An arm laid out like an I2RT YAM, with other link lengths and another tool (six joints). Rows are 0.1 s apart.
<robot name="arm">
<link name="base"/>
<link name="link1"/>
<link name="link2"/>
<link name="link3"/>
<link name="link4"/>
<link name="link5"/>
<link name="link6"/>
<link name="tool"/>
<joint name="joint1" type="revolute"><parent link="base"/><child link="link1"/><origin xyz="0 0 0.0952" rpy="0 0 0"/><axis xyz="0 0 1"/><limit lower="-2.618" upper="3.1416"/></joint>
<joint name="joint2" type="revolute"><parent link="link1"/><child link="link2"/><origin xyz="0.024 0.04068 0.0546" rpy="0 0 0"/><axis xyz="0 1 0"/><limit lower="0" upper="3.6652"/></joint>
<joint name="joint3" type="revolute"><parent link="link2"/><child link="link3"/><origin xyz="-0.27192 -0.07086 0" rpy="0 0 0"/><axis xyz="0 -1 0"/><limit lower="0" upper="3.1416"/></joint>
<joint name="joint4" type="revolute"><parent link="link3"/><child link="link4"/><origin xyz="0.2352 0.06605 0.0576" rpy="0 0 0"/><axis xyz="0 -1 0"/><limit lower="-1.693" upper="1.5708"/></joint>
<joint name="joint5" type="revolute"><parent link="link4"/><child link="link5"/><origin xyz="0.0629 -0.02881 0.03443" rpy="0 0 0"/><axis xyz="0 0 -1"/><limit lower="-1.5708" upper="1.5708"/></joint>
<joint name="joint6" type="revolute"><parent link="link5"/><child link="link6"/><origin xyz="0.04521 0 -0.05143" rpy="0 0 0"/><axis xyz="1 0 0"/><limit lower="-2.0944" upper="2.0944"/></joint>
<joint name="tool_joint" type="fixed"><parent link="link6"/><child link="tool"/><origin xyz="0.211 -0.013 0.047" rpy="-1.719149 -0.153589 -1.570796"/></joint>
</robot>
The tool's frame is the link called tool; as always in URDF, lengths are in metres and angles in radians.
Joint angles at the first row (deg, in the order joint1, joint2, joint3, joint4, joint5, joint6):
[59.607 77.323 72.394 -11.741 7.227 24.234]
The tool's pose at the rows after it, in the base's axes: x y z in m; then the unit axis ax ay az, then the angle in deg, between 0 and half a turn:
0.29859 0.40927 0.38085 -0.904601 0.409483 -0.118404 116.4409
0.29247 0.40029 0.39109 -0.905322 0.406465 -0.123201 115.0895
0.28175 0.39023 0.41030 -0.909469 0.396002 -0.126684 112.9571
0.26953 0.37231 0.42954 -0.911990 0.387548 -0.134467 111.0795
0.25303 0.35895 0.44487 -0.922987 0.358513 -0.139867 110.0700
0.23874 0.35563 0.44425 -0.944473 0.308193 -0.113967 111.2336
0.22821 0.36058 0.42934 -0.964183 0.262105 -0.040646 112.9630
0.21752 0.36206 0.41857 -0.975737 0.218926 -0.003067 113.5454
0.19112 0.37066 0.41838 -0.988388 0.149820 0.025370 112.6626
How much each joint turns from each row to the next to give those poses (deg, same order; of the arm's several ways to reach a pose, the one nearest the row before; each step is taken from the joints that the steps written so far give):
[0.503 -1.189 -0.793 -0.732 -0.189 -0.498]
[0.085 -2.560 -1.245 0.127 0.042 -0.430]
[0.066 -3.267 -0.395 -0.665 -0.724 -0.872]
[-0.091 -4.427 -0.608 -1.777 -0.408 -0.985]
[-0.635 -3.966 0.105 -2.872 -2.449 -2.475]
[-4.695 -1.684 1.354 -4.733 -9.702 -3.209]
[-8.083 1.110 1.127 -3.859 -15.785 -1.826]
[-4.959 0.362 -1.088 -0.962 -10.100 -3.218]
[-1.113 -0.015 -1.218 0.607 -7.624 -3.817]

